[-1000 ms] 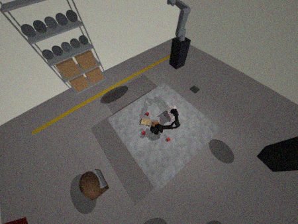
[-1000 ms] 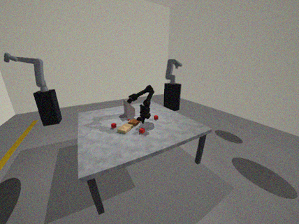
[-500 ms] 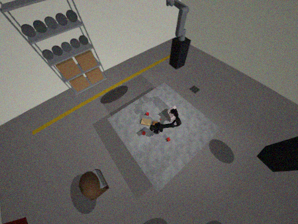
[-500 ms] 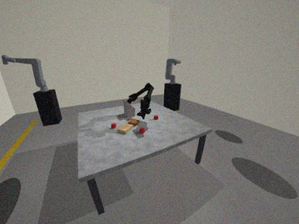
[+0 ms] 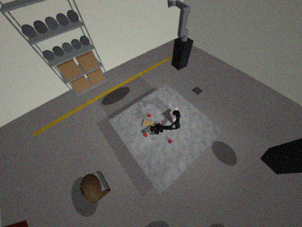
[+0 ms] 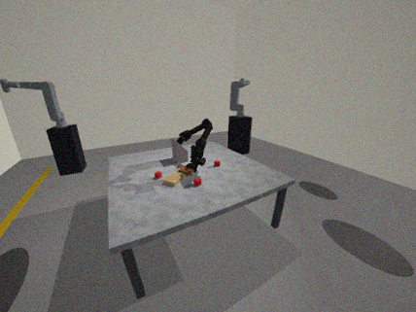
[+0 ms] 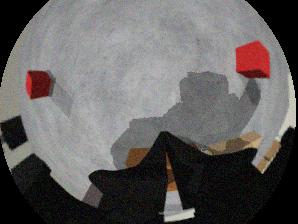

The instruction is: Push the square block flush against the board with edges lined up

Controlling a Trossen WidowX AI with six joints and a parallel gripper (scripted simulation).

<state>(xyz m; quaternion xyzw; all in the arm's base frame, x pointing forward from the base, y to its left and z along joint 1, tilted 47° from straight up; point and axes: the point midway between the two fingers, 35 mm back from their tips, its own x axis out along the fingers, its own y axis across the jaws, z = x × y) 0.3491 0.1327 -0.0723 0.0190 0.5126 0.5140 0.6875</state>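
Right now my gripper tip is 60 mm past the square block and 60 mm to the left of it. Round my gripper tip: tan board (40 mm ahead, 180 mm to the right).
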